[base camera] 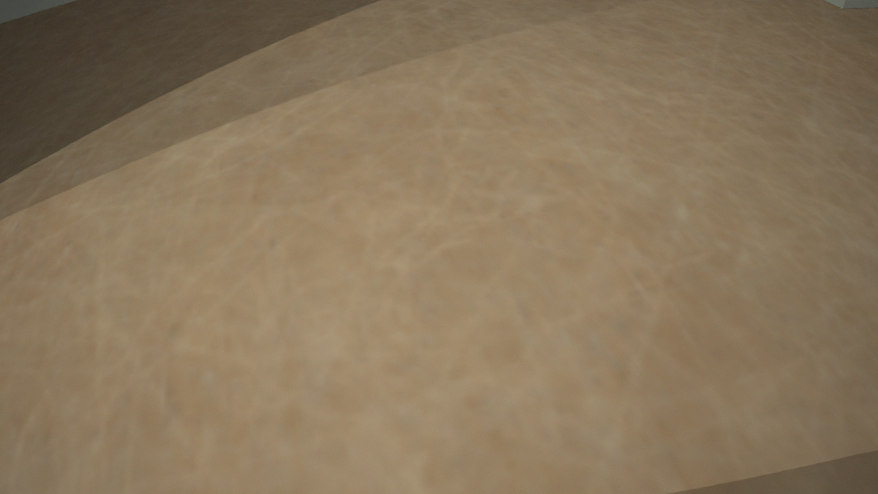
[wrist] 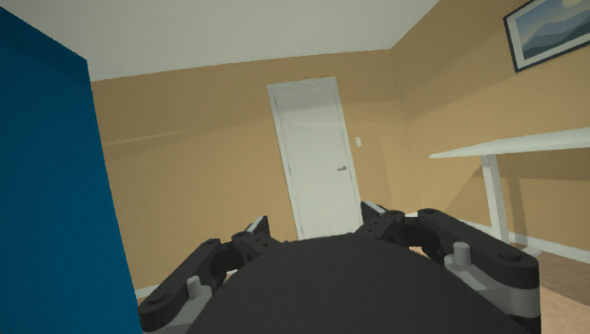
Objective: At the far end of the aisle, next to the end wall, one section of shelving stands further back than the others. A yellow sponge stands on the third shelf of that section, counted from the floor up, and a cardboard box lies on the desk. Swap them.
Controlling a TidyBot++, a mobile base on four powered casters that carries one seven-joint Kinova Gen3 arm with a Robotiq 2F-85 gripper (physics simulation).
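Places are measured from the arm's base along level axes (x right, y down, z ahead), in centimetres.
Pixels of known places: gripper, between the fingertips: (wrist: 314,219).
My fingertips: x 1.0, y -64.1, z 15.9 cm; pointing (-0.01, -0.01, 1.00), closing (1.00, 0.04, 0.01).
Behind a point stands the place of what it marks.
My gripper (wrist: 314,219) {z 15.9, x 1.0, y -64.1 cm} is open and empty, with its two fingers wide apart in front of the door in the wrist view. The white desk (wrist: 530,144) {z 90.9, x 114.8, y -55.3 cm} shows in part at the right of the wrist view, against the side wall. The cardboard box and the yellow sponge do not show in either view. The shelf section that stands further back cannot be made out.
A large blue panel (wrist: 55,180) {z 58.8, x -102.2, y -83.0 cm} stands close at the left of the wrist view. A white door (wrist: 317,160) {z 216.5, x 13.7, y -68.9 cm} is in the far wall, and a framed picture (wrist: 552,37) {z 119.0, x 179.6, y -118.4 cm} hangs above the desk. The base camera shows brown floor (base camera: 442,258) {z 46.6, x -0.1, y 39.7 cm} with shadows.
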